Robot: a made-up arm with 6 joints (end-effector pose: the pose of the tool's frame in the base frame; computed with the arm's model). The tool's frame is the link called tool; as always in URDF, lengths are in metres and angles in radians. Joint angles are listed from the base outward.
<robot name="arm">
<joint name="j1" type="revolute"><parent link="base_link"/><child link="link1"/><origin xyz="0 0 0.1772"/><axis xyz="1 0 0"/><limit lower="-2.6" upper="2.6"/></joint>
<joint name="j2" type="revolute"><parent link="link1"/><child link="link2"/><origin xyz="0.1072 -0.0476 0.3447"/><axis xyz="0 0 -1"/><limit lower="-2.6" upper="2.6"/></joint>
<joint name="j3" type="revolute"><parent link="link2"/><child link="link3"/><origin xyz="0.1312 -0.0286 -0.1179"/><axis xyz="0 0 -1"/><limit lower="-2.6" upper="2.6"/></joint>
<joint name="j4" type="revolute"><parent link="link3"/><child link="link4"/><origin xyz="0.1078 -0.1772 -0.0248"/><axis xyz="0 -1 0"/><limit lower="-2.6" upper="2.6"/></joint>
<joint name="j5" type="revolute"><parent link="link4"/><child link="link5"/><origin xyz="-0.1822 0.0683 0.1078"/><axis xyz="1 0 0"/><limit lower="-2.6" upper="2.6"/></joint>
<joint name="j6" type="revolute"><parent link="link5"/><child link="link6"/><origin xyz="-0.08 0.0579 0.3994"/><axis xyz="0 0 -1"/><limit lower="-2.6" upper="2.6"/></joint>
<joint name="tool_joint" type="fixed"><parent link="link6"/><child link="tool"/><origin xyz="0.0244 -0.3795 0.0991"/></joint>
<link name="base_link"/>
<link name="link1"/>
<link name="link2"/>
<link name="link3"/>
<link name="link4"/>
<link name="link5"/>
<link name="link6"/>
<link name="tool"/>
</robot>
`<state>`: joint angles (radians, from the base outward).
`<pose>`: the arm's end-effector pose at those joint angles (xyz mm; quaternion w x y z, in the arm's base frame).
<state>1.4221 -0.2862 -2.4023 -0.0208 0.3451 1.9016</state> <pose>754.3 -857.4 159.4 0.7691 0.5022 -0.1531 0.3644</pose>
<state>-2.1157 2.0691 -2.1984 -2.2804 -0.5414 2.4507</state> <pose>680.7 115.4 -331.7 0.5719 0.7620 0.1705 0.2515</pose>
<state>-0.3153 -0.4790 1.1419 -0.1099 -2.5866 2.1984</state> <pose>-216.6 185.3 -77.5 0.0207 0.7069 0.6893 0.1572</pose>
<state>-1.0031 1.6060 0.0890 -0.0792 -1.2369 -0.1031</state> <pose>335.8 574.7 739.1 0.3526 -0.5757 0.1432 -0.7237</pose>
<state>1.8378 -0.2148 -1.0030 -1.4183 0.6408 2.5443</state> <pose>611.8 -934.3 554.6 0.7936 -0.0505 0.5046 -0.3362</pose>
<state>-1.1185 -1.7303 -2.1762 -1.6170 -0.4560 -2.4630</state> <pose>57.9 -49.5 798.0 0.8728 0.1411 -0.2588 0.3889</pose>
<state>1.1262 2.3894 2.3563 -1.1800 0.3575 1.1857</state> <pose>387.9 -766.6 813.6 0.9649 0.0121 0.1940 0.1765</pose>
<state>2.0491 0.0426 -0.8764 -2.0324 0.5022 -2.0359</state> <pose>786.0 -15.8 540.7 0.3455 -0.5359 0.0930 -0.7647</pose>
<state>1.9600 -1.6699 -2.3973 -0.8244 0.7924 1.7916</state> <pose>-225.5 -1057.9 21.8 0.6274 0.1752 -0.7431 0.1530</pose>
